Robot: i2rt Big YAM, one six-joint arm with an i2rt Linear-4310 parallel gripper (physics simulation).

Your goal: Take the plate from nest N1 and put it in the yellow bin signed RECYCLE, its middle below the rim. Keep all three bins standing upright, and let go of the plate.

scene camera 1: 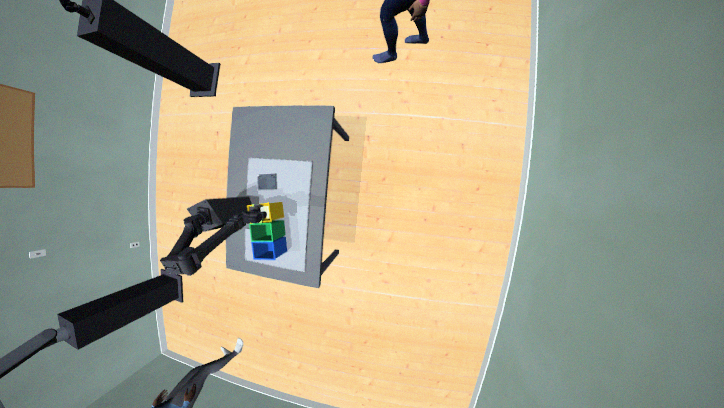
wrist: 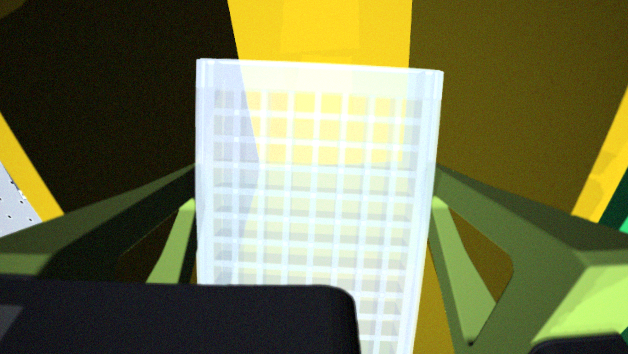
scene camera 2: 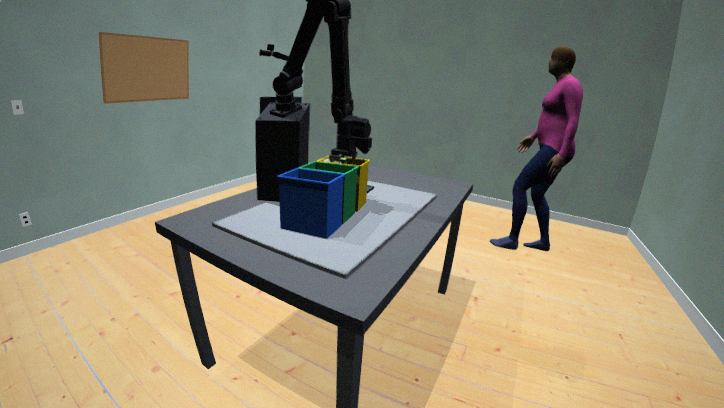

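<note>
My gripper points down at the mouth of the yellow bin. It is shut on the clear, gridded plate, with a green finger against each long side. The bin's inside walls show around the plate in the wrist view. In scene view 2 the fingertips are about level with the rim; whether the plate's middle is below it I cannot tell. The yellow bin stands upright, as do the green bin and the blue bin. No RECYCLE sign is readable.
The bins stand in a row, green in the middle, on a pale mat on the grey table. A dark grey square lies on the mat beyond the yellow bin. A person stands behind the table.
</note>
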